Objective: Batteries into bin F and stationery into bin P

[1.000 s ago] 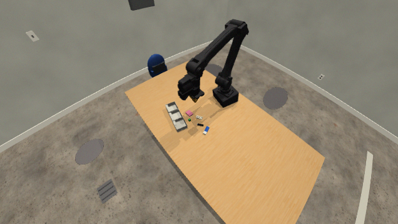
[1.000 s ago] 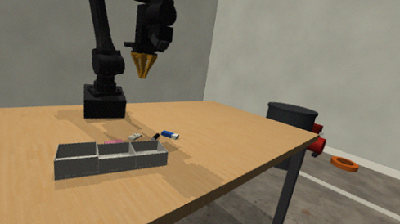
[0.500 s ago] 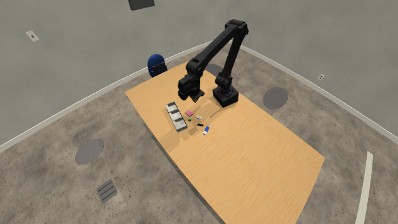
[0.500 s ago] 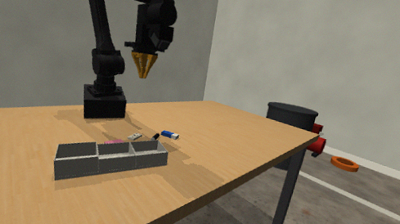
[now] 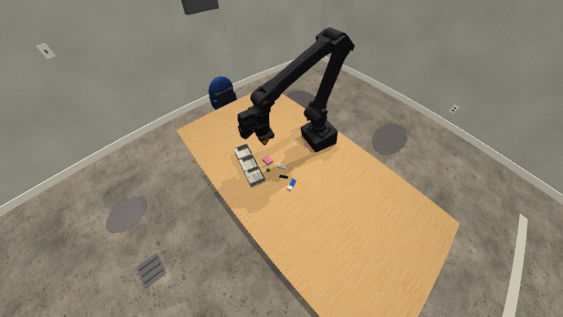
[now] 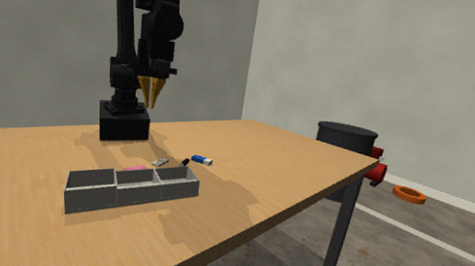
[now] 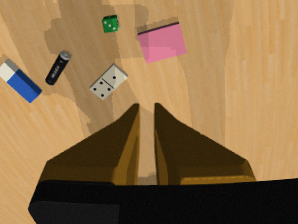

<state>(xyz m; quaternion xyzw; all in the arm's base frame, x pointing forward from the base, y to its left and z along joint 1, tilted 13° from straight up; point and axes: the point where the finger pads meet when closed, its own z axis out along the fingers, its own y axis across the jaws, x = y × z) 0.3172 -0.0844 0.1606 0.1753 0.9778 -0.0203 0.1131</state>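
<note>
My hand is 16 cm above the bin rack, 7 cm short of it and 6 cm to the left of it. From my hand the other things lie so: green ball (18 cm below, 4 cm to the left, 2 cm ahead); pink eraser block (18 cm below, 2 cm behind, 1 cm to the right); white domino-like piece (18 cm below, 8 cm to the left, 5 cm behind).
</note>
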